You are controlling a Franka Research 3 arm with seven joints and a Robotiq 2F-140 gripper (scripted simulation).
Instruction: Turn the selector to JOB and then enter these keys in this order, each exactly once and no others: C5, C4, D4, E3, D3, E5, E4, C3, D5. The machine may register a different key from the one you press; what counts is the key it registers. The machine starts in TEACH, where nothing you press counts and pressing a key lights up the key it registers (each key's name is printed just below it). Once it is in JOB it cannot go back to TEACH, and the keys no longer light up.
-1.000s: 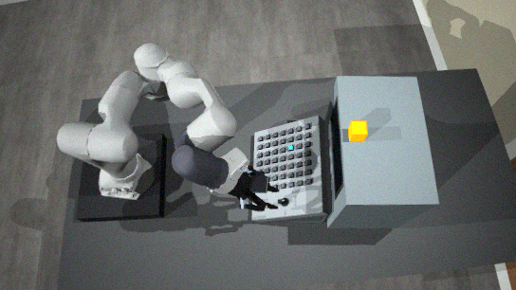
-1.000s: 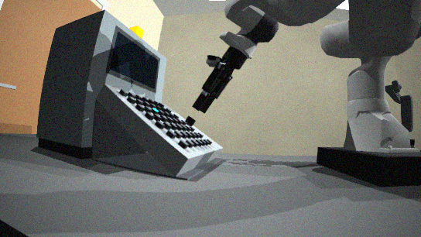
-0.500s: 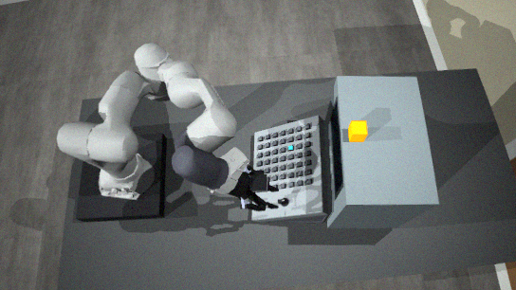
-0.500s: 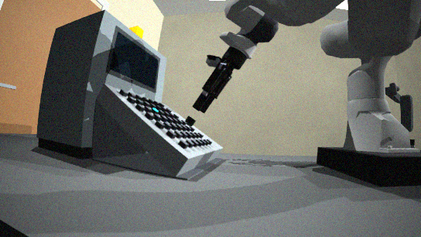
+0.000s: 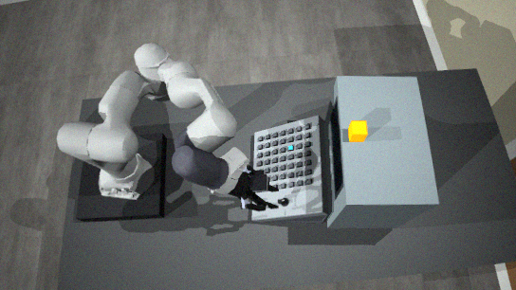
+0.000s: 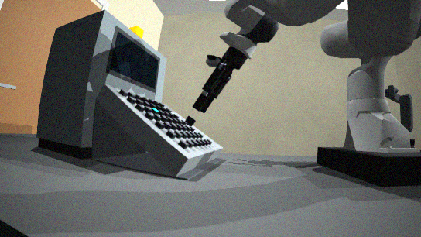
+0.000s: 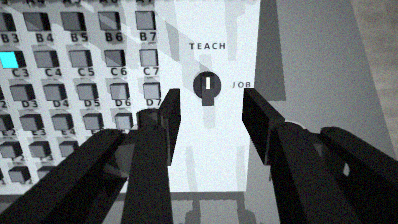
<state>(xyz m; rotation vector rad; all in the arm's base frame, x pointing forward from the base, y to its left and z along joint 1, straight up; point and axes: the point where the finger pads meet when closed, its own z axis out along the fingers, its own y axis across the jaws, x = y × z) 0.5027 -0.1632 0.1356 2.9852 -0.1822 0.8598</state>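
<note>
Now: hand 6 cm above the black selector knob and 5 cm short of it. From my hand the other things lie so: C6 key 8 cm to the left, 8 cm ahead, 6 cm below; E6 key 9 cm to the left, 9 cm below, 3 cm ahead; D6 key 9 cm to the left, 7 cm below, 5 cm ahead.
</note>
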